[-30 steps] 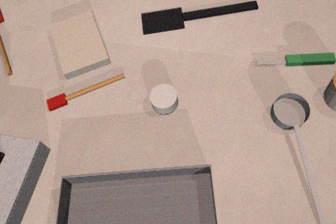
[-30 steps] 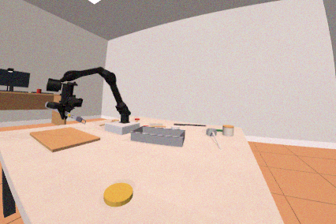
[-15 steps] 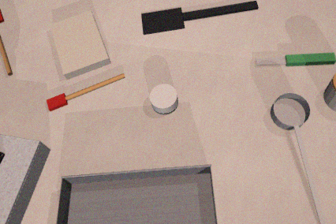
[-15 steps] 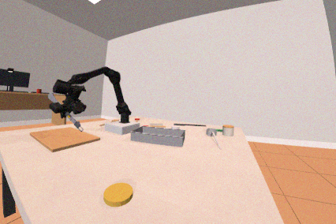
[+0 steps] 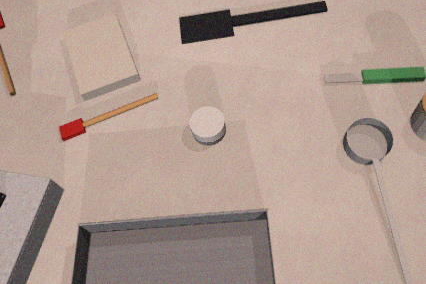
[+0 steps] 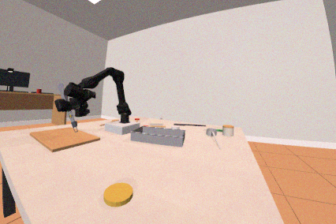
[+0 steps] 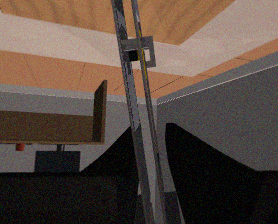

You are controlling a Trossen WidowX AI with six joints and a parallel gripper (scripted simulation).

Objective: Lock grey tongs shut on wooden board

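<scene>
The yellow slider lies 4 cm ahead of my gripper tip, 3 cm to the left of it and 2 cm below it. The rest, counted from my gripper tip: yellow disc: 59 cm ahead, 5 cm to the right, 14 cm below; grey roasting tin: 40 cm ahead, 39 cm to the left, 13 cm below; wooden board: 1 cm to the left, 15 cm below.
</scene>
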